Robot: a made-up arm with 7 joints. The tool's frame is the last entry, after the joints. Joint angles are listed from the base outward. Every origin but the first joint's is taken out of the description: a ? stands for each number. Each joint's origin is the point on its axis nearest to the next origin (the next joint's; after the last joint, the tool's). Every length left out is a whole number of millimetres.
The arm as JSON. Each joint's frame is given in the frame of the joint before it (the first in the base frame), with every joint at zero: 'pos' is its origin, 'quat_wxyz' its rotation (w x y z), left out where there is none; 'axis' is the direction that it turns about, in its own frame. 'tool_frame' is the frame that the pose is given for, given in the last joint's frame.
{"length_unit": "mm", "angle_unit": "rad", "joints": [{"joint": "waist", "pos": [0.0, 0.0, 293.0], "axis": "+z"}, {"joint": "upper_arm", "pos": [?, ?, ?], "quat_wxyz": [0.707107, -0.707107, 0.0, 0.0], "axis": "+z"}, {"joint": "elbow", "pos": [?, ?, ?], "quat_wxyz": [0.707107, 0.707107, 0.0, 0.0], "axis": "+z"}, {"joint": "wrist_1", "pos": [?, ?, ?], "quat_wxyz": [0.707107, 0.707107, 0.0, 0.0], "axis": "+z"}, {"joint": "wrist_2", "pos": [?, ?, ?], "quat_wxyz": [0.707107, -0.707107, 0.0, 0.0], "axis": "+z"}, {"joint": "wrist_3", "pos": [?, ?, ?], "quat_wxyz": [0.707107, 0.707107, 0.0, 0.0], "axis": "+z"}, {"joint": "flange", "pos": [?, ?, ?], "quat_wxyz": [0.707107, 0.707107, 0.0, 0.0], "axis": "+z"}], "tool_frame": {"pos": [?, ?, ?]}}
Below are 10 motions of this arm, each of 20 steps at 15 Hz.
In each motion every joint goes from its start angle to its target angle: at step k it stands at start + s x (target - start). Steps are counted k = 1, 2, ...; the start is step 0. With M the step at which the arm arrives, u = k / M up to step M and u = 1 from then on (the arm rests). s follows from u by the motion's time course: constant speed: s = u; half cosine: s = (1 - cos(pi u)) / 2; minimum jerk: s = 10 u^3 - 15 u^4 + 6 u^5.
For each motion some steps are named. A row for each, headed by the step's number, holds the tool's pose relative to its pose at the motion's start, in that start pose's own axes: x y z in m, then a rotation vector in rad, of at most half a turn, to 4 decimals.
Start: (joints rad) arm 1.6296 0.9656 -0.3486 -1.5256 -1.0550 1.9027 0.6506
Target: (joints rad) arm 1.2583 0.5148 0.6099 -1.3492 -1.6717 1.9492 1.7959
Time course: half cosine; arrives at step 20
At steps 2, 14, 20:
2: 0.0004 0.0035 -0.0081 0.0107 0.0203 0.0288
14: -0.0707 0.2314 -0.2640 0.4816 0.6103 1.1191
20: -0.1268 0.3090 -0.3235 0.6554 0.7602 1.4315

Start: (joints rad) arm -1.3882 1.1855 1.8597 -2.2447 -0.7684 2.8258 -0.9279
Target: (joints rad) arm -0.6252 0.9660 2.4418 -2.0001 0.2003 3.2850 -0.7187
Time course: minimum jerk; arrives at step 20
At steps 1, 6, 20:
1: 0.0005 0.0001 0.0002 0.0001 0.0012 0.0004
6: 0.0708 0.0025 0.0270 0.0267 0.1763 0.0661
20: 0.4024 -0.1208 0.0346 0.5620 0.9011 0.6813

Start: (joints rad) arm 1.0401 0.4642 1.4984 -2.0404 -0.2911 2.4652 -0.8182
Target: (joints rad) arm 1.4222 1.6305 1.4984 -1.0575 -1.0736 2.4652 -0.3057
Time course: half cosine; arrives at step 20
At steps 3, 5, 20:
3: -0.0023 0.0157 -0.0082 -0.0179 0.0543 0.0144
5: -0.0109 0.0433 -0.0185 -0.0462 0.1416 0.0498
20: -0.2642 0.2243 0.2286 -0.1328 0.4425 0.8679

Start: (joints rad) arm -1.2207 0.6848 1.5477 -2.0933 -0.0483 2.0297 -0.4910
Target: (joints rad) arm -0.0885 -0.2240 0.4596 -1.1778 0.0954 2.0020 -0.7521
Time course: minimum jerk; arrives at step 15
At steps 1, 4, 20:
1: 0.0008 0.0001 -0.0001 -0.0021 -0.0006 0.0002
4: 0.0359 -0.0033 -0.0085 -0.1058 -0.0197 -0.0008
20: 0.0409 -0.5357 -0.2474 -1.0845 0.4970 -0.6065

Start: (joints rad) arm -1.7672 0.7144 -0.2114 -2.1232 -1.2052 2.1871 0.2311
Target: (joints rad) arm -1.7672 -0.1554 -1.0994 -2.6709 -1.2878 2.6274 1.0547
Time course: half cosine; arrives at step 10
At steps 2, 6, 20:
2: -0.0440 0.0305 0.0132 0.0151 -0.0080 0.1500
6: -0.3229 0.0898 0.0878 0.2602 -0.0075 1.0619
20: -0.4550 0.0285 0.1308 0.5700 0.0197 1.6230

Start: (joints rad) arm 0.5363 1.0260 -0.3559 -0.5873 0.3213 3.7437 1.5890
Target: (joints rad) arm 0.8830 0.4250 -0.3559 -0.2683 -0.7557 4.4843 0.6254
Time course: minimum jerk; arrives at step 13
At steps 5, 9, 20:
5: -0.0786 -0.1484 0.0006 0.5188 -0.1849 -0.4189
9: -0.1353 -0.4004 -0.0706 1.5936 0.0020 -1.0522
20: -0.1276 -0.4734 -0.1047 1.9254 0.2117 -1.2061

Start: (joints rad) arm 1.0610 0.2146 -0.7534 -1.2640 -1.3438 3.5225 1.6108
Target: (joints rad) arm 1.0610 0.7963 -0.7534 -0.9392 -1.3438 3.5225 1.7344
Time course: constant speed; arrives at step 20
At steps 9, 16, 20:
9: -0.1021 -0.0474 0.0761 0.0464 -0.1198 -0.0767
16: -0.1970 -0.0813 0.1189 0.0930 -0.2176 -0.1273
20: -0.2562 -0.0990 0.1357 0.1230 -0.2755 -0.1520

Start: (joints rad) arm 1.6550 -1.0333 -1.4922 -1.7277 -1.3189 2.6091 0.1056
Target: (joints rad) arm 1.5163 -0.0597 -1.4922 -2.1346 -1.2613 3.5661 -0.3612
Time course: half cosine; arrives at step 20
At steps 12, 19, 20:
12: 0.0640 -0.2117 -0.0593 0.0314 0.3095 -0.8839
19: 0.0357 -0.3038 -0.0513 0.1421 0.3897 -1.2772
20: 0.0349 -0.3052 -0.0511 0.1447 0.3908 -1.2836

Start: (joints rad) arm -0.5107 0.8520 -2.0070 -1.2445 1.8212 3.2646 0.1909
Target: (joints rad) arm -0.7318 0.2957 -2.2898 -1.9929 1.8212 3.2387 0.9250
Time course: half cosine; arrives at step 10
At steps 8, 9, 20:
8: 0.4443 0.2956 -0.0849 -0.4922 1.0572 0.8733
9: 0.4659 0.3179 -0.1117 -0.5079 1.1554 0.9421
20: 0.4726 0.3253 -0.1213 -0.5124 1.1897 0.9655

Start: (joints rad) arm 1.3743 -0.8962 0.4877 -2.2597 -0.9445 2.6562 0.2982
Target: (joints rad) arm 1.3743 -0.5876 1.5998 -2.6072 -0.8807 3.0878 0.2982
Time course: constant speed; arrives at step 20
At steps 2, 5, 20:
2: 0.0116 -0.0535 -0.0076 0.0918 0.0595 -0.0951
5: 0.0177 -0.1306 -0.0274 0.2336 0.1477 -0.2331
20: -0.1154 -0.3723 -0.2210 0.9803 0.5742 -0.8535

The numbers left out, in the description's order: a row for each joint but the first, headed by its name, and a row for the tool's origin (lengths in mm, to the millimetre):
upper_arm: 0.0 0.0 0.0
elbow: 0.0 -365.0 0.0
wrist_1: 116.0 0.0 0.0
wrist_2: -75.0 348.0 0.0
wrist_3: 0.0 0.0 0.0
flange: 67.0 0.0 0.0
tool: 0.0 0.0 0.0

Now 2 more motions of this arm.
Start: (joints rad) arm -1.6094 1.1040 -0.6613 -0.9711 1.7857 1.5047 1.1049
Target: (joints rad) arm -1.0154 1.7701 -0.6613 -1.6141 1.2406 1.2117 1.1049
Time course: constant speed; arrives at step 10
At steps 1, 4, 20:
1: 0.0546 0.0159 0.0548 -0.1165 0.0572 0.1033
4: 0.2077 0.1086 0.1862 -0.4688 0.2547 0.4084
20: 0.4256 0.3805 0.2322 -1.0771 0.7693 1.0408

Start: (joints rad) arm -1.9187 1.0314 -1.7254 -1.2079 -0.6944 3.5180 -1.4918
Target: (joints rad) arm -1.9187 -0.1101 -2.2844 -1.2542 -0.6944 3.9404 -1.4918
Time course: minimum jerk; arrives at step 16
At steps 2, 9, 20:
2: -0.0107 -0.0093 -0.0025 0.0044 -0.0139 0.0094
9: -0.2338 -0.4159 -0.2301 0.2493 -0.4876 0.3265
20: -0.1688 -0.6464 -0.4614 0.4777 -0.7219 0.5105

